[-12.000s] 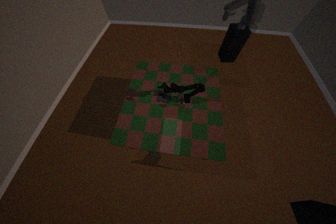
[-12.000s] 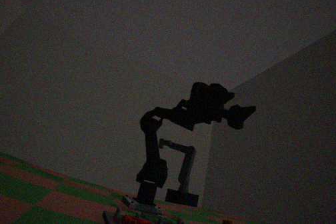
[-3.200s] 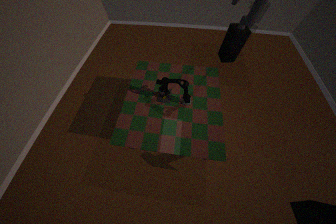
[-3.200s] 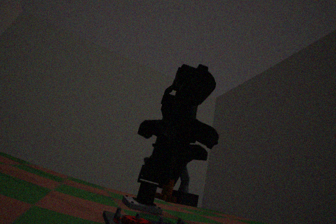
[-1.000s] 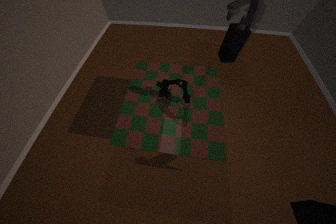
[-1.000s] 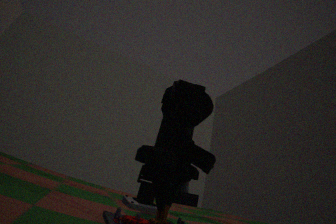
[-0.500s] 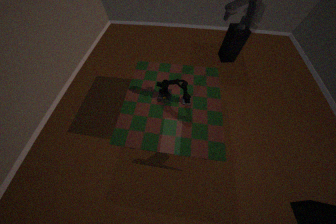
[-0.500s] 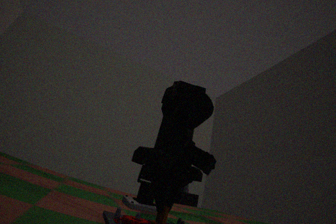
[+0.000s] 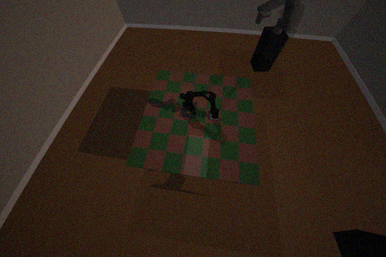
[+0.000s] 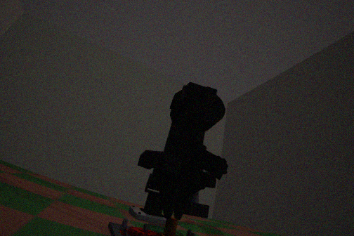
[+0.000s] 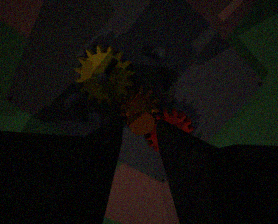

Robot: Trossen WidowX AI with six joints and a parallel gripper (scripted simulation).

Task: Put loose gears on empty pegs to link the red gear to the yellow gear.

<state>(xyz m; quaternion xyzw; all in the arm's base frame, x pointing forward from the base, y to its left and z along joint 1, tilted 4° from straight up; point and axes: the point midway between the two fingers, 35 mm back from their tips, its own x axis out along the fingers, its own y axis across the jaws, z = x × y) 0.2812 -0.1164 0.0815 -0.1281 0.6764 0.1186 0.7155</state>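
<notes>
My gripper tip is 2 cm above the orange gear. The rest, counted from my gripper tip: red gear: 4 cm to the right, 3 cm below, 1 cm behind; yellow gear: 4 cm to the left, 3 cm below, 1 cm ahead.
</notes>
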